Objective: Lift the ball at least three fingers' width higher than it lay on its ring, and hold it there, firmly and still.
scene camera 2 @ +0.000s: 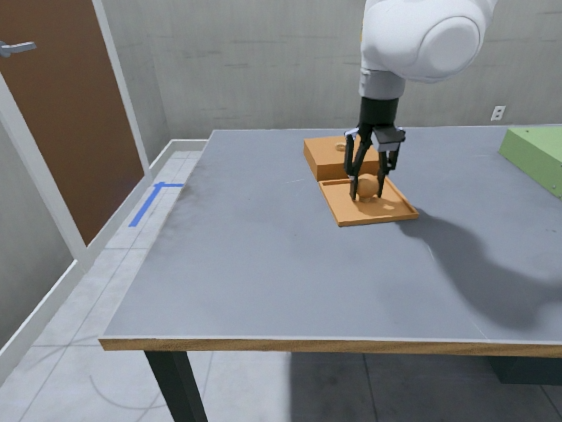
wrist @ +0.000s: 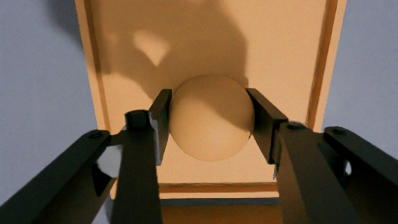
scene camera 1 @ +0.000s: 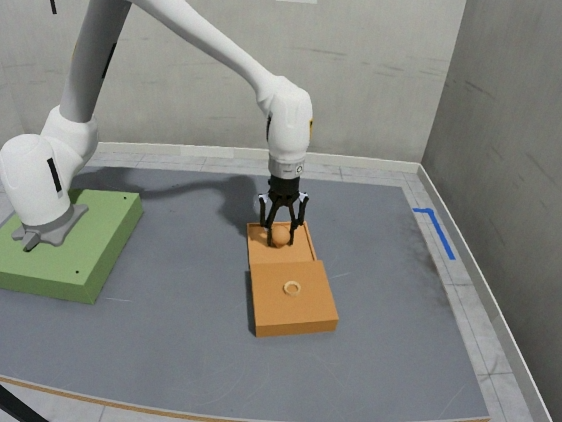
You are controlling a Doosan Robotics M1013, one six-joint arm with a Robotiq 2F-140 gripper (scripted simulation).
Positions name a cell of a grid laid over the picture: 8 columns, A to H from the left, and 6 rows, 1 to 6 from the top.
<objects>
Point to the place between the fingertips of the gripper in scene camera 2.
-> F3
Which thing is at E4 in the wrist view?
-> An orange ball.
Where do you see an orange block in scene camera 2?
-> At E3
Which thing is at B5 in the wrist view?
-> The gripper.
</objects>
